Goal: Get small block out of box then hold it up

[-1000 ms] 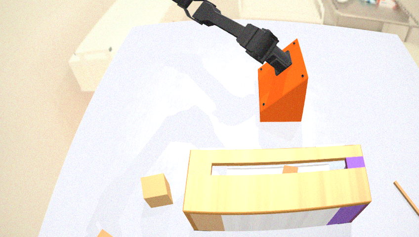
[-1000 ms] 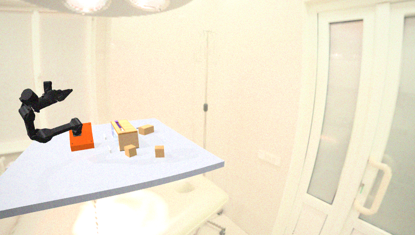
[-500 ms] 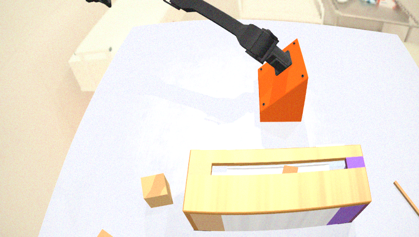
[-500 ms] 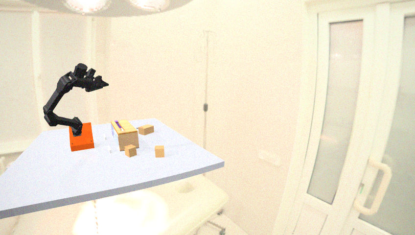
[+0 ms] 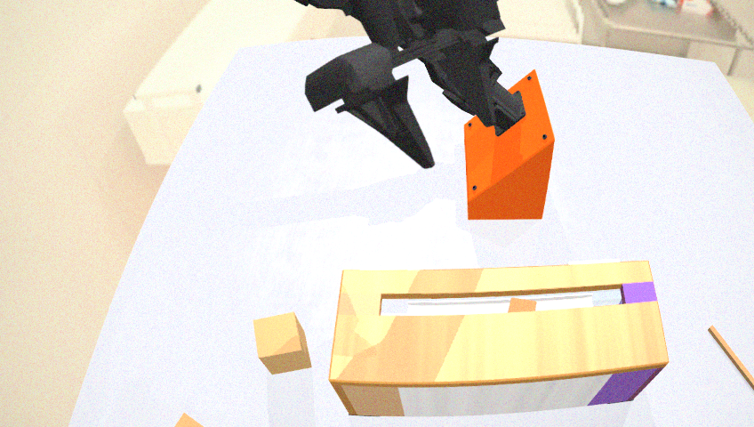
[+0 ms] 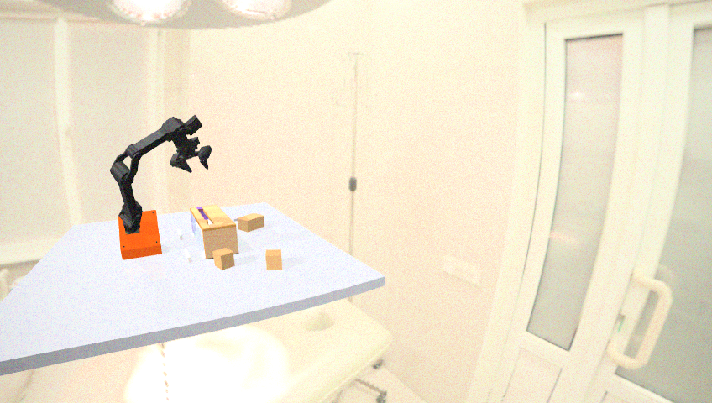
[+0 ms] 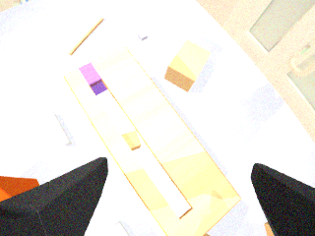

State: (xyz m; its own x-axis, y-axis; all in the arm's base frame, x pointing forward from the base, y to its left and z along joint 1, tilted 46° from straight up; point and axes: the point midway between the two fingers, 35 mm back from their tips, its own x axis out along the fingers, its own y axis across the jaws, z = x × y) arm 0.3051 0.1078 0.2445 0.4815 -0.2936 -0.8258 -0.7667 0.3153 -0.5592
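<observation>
The small tan block is 2 cm ahead of my gripper tip, 7 cm to the left of it and 25 cm below it. Also, from my gripper tip: thin wooden stick: 10 cm ahead, 44 cm to the left, 34 cm below; then wooden box: 1 cm ahead, 6 cm to the left, 28 cm below.
</observation>
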